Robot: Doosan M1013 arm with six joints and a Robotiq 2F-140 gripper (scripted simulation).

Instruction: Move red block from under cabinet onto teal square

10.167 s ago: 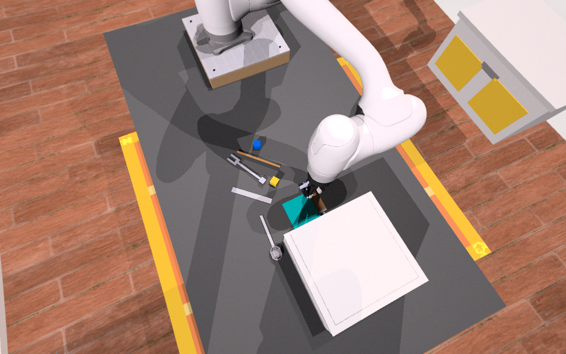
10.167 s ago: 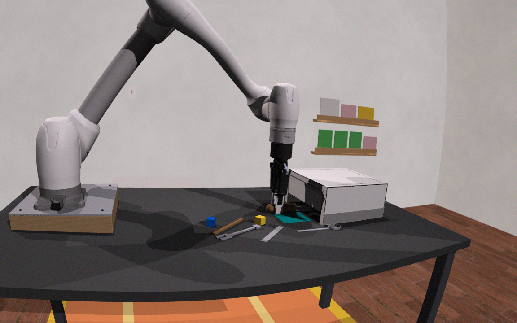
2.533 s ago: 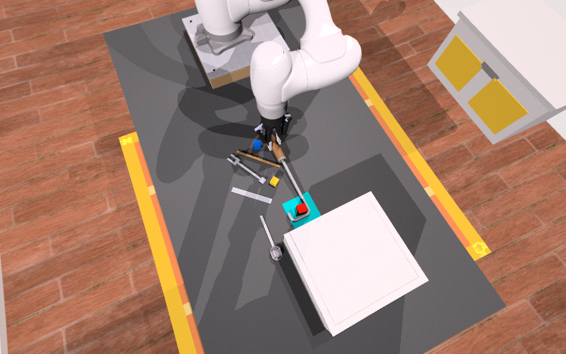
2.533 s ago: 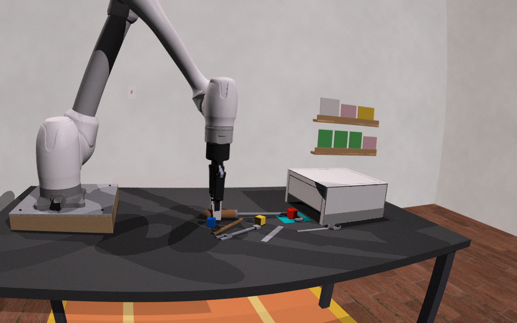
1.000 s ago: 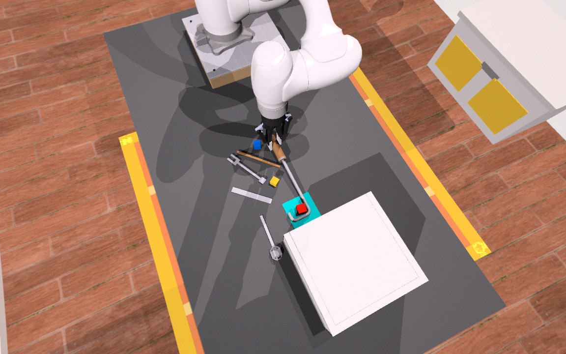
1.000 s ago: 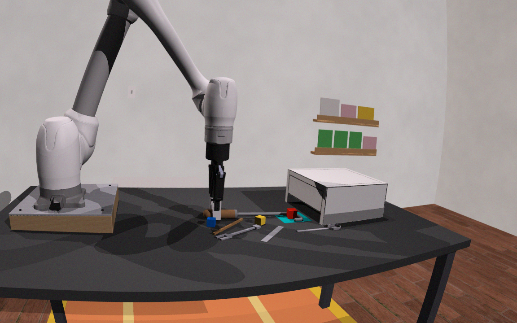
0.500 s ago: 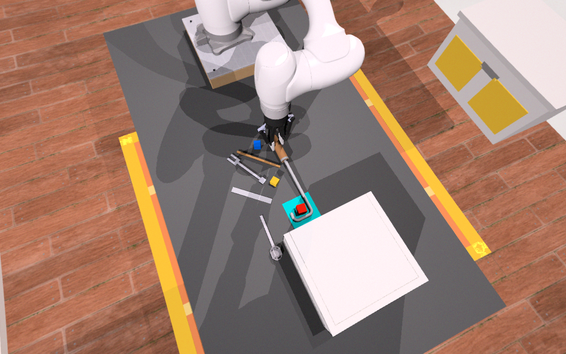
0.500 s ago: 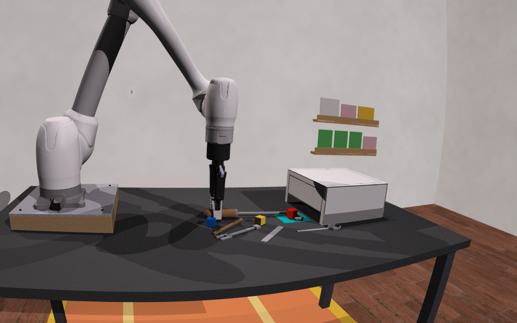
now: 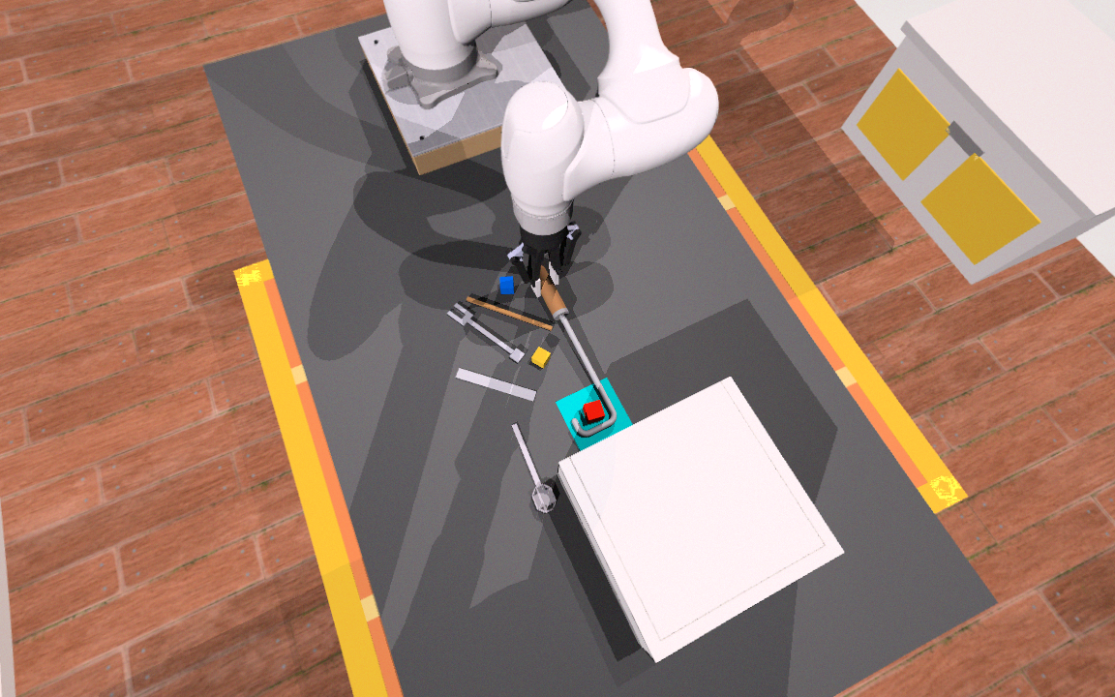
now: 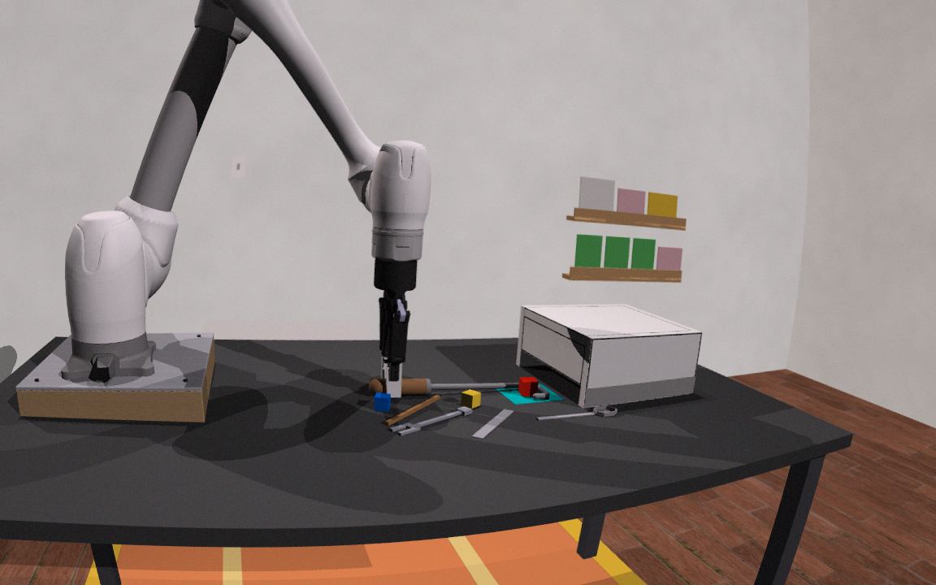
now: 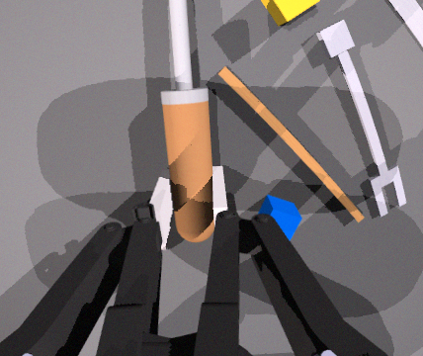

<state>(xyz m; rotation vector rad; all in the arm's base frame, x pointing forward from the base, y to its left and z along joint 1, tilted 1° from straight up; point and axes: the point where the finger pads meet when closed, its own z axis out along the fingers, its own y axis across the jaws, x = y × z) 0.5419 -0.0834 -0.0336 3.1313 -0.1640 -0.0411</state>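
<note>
Right now my hand is 60 mm to the left of the blue cube, 40 mm past it and 20 mm above it. Also, from my hand: wooden stick (90 mm to the right, 30 mm below, 10 mm ahead); then forked metal tool (140 mm to the right, 30 mm below, 20 mm ahead); then hook tool (130 mm ahead, 50 mm to the right, 20 mm below).
</note>
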